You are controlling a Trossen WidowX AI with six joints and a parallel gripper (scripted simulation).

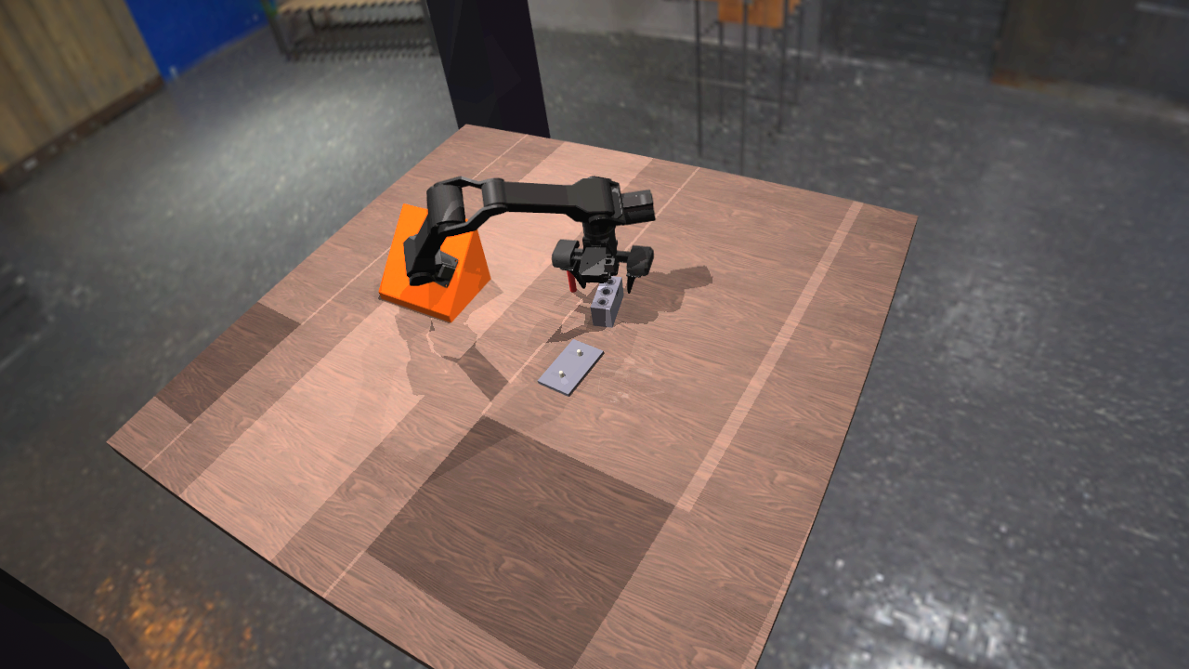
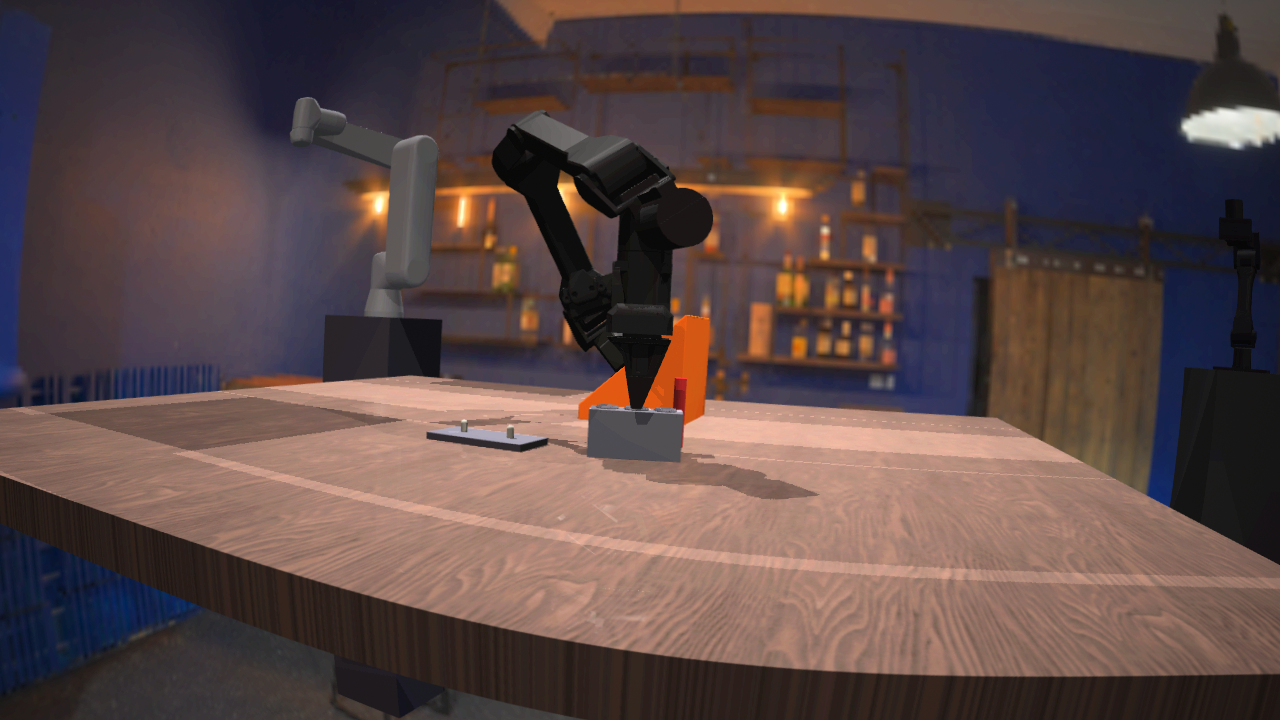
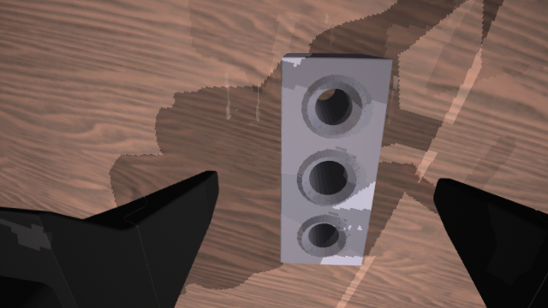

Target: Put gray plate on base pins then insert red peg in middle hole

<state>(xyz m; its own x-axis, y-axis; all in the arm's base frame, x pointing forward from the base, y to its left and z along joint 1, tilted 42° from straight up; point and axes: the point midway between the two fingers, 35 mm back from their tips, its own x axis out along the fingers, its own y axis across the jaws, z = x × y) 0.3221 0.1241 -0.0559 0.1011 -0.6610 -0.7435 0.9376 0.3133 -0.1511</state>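
Now: gripper tip 20 mm above the gray plate. Also, from my gripper tip: red peg 100 mm behind, 20 mm below, 10 mm to the left; base 170 mm to the right, 50 mm below, 30 mm ahead.
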